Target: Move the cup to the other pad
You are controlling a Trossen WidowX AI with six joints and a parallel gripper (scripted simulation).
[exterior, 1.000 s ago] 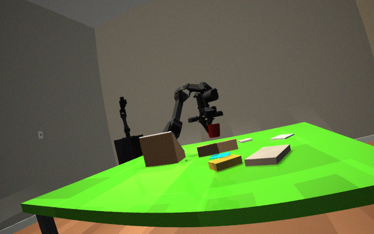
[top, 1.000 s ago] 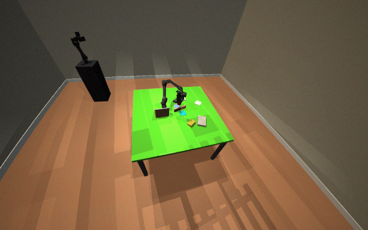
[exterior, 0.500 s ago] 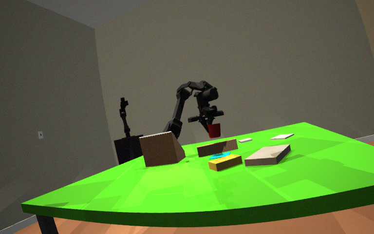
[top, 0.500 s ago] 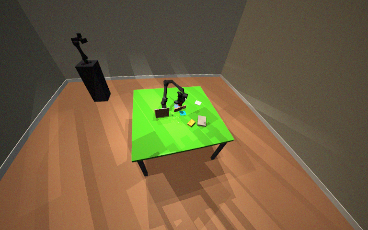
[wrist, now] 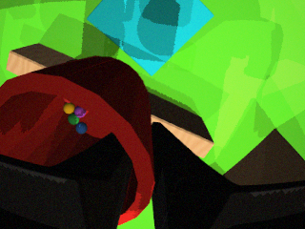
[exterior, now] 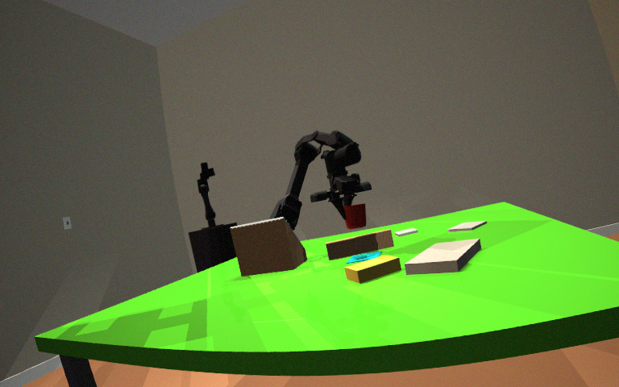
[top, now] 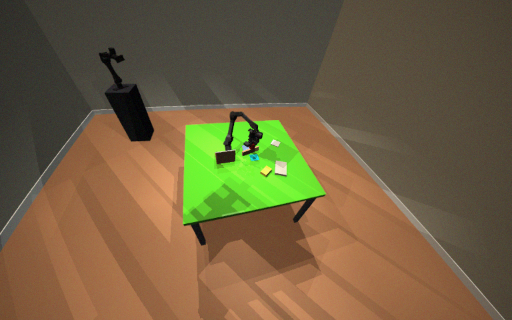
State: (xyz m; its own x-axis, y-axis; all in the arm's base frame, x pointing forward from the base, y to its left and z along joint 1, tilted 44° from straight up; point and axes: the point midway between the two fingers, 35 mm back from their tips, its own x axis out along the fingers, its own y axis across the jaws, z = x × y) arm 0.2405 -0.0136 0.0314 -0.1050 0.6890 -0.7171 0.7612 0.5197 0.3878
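My gripper tip is now 5 cm short of the cyan pad, 4 cm to the left of it and 13 cm above it. Round my gripper tip: low wooden bar: 1 cm ahead, 4 cm to the left, 10 cm below; yellow block: 12 cm ahead, 26 cm to the right, 10 cm below; pale blue-grey pad: 2 cm behind, 12 cm to the left, 13 cm below.
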